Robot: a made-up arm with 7 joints.
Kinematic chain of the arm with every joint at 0, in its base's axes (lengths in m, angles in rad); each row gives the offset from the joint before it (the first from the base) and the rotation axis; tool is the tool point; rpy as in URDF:
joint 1: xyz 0 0 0 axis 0.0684 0.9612 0.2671
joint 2: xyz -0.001 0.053 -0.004 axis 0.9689 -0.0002 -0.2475
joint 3: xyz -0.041 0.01 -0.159 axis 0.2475 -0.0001 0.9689
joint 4: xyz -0.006 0 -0.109 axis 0.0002 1 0
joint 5: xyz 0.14 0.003 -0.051 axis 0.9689 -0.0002 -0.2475
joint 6: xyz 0.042 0 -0.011 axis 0.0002 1 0
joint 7: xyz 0.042 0 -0.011 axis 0.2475 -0.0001 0.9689
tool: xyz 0 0 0 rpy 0 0.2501 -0.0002
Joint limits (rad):
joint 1: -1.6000..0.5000
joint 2: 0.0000..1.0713
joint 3: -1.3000..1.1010
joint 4: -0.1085..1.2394
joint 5: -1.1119..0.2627
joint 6: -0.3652..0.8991
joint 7: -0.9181..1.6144
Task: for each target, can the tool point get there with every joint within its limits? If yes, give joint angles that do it. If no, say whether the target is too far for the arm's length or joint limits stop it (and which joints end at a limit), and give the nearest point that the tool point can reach.
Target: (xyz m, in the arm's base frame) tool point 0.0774 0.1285 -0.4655
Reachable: yes | joints -0.0324 0.1469 0.0708 0.6565 -0.4736 0.6779 1.0030
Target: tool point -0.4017 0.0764 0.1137
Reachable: no: joint limits stop it (at a limit: joint 1, joint 2, joint 3, joint 4, joint 5, joint 6) | nearest point -0.2206 0.1786 -0.2657 | short by 0.433 m
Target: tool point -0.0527 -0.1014 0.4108
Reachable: no: joint limits stop it (at a limit: joint 1, joint 2, joint 4, joint 6) | nearest point 0.2176 0.1845 0.2694 | short by 0.418 m
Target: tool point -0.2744 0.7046 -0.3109
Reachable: no: too far | nearest point -0.1832 0.4826 -0.2055 | short by 0.262 m
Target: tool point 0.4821 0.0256 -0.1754
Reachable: yes | joints -1.3422 0.4010 -1.0721 1.0494 -0.7022 0.0119 0.2719
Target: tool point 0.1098 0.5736 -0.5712
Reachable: no: too far | nearest point 0.0737 0.3930 -0.3748 | short by 0.269 m
